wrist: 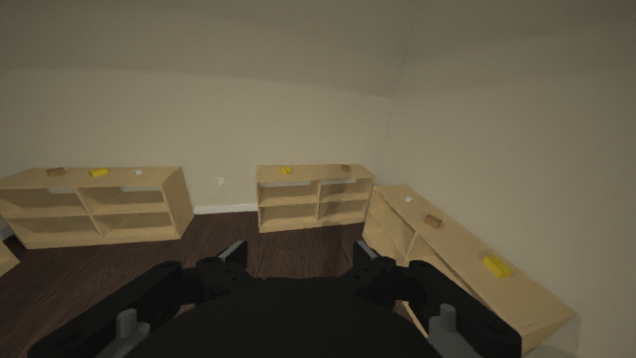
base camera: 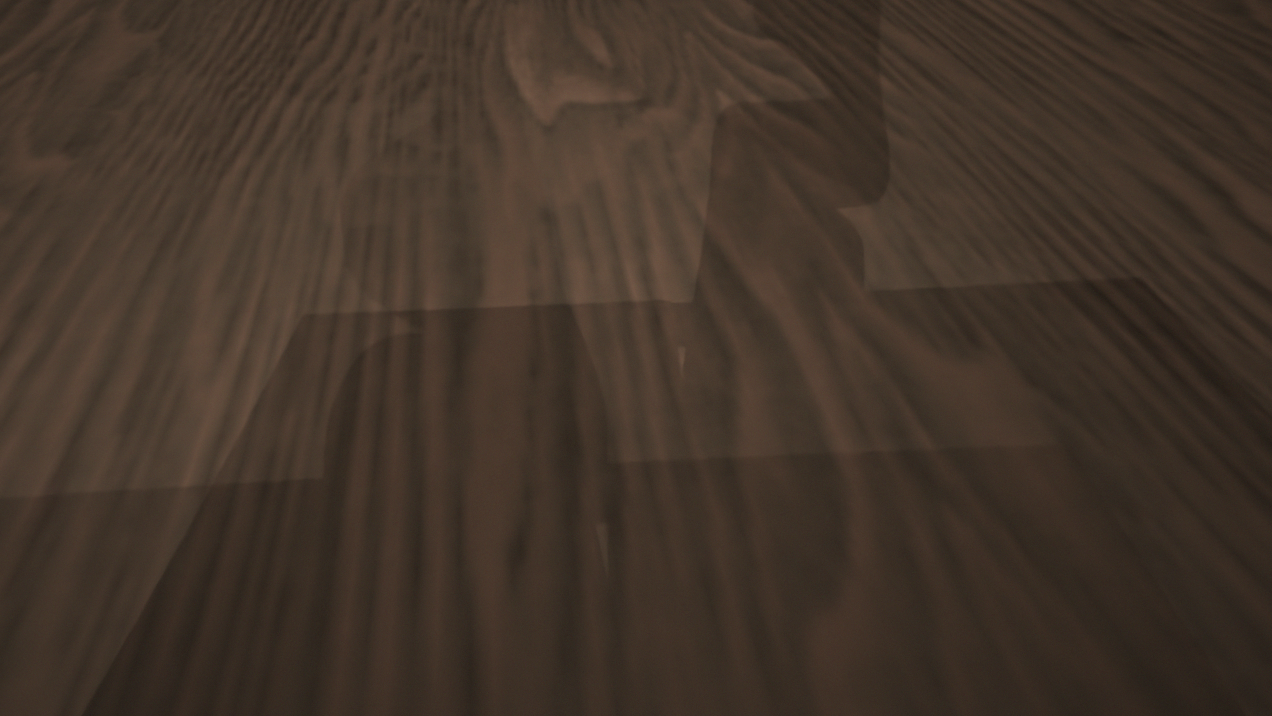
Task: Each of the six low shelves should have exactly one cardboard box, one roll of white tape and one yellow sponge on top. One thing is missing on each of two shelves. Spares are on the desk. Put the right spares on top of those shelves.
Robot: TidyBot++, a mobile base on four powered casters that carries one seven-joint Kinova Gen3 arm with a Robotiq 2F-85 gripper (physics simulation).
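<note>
My gripper (wrist: 301, 253) is open and empty in the wrist view, above the floor and away from the shelves. The left shelf (wrist: 159, 175) carries a cardboard box (wrist: 56, 172), a yellow sponge (wrist: 98, 172) and a white tape roll (wrist: 138, 172). The middle shelf (wrist: 315, 173) carries a yellow sponge (wrist: 285, 170) and a cardboard box (wrist: 346, 168); no tape roll shows on it. The right shelf (wrist: 465, 250) carries a white tape roll (wrist: 408, 199), a cardboard box (wrist: 432, 221) and a yellow sponge (wrist: 497, 266). The desk with the spares does not show.
Dark wooden floor (base camera: 623, 373) (wrist: 225, 227) lies in front of the shelves, with shadows across it in the base camera view. A corner of another shelf (wrist: 6, 260) shows at the left edge. The right shelf runs along the right wall (wrist: 525, 165), close to the gripper's right side.
</note>
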